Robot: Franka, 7 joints.
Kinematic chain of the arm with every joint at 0, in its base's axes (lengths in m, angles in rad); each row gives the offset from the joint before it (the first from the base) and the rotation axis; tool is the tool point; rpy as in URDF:
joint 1: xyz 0 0 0.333 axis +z
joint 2: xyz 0 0 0 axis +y
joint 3: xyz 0 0 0.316 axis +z
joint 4: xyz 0.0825 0 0 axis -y
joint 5: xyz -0.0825 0 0.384 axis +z
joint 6: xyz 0 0 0 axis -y
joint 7: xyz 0.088 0 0 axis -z
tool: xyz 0 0 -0.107 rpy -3.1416 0 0
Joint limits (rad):
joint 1: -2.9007..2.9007
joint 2: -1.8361..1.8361
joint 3: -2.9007..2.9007
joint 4: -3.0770..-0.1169
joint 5: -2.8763..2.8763
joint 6: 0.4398..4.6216
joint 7: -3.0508..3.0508
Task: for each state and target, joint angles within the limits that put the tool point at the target. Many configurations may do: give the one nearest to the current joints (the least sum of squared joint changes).
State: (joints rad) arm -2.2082 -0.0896 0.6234 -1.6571 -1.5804 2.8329 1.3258
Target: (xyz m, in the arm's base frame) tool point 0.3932 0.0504 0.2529
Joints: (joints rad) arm -1.4533 0.0605 1.3620 -2.6242 -1.7288 3.0897 1.3258
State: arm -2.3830 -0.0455 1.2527 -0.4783 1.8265 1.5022 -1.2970
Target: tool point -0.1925 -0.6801 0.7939
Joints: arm -2.2633 0.8066 1.0016 -0.6387 1.9145 1.9949 -1.2970
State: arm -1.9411 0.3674 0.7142 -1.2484 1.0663 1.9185 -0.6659
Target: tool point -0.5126 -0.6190 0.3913
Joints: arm -2.4882 0.8680 0.3039 -1.0359 1.0824 2.1760 -0.6659
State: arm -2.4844 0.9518 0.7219 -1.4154 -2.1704 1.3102 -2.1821
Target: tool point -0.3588 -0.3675 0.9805
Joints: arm -2.6140 0.3089 0.7040 -0.7643 -2.3615 1.5988 -2.1821
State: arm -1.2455 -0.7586 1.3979 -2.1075 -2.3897 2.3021 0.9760
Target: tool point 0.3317 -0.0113 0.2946
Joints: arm -1.0163 -0.9360 1.2813 -2.8933 -2.3992 2.4929 0.9760
